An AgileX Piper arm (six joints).
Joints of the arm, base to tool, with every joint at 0 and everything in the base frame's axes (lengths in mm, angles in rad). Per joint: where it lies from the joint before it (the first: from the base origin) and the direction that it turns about. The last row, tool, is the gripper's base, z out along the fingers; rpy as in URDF.
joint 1: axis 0 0 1 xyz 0 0 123
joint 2: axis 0 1 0 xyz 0 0 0
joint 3: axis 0 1 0 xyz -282.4 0 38.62
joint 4: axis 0.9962 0 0.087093 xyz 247.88 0 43.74
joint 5: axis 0 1 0 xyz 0 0 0
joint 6: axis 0.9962 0 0.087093 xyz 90.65 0 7.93
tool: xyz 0 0 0 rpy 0 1.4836 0
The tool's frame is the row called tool.
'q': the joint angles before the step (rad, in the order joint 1, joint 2, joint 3, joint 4, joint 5, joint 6). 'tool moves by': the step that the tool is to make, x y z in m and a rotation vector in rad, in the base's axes. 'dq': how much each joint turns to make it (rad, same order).
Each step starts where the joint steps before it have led.
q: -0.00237 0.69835 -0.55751 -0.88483 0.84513 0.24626
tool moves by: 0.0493 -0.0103 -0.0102 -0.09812 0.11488 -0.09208
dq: -0.00612 0.27247 -0.05878 -0.20305 0.02937 0.18233
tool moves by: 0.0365 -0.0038 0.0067 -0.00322 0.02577 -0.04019
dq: -0.00926 0.15975 -0.12172 -0.01510 0.02165 0.03227
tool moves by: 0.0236 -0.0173 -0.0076 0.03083 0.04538 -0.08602
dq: -0.07724 0.12796 -0.07690 0.02700 -0.00261 0.00406
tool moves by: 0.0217 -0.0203 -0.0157 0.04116 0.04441 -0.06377
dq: -0.07915 0.12598 -0.06104 0.02629 -0.03144 0.00017
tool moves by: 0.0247 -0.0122 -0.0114 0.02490 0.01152 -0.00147
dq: -0.03567 0.10886 -0.06939 0.00548 -0.04671 0.00006
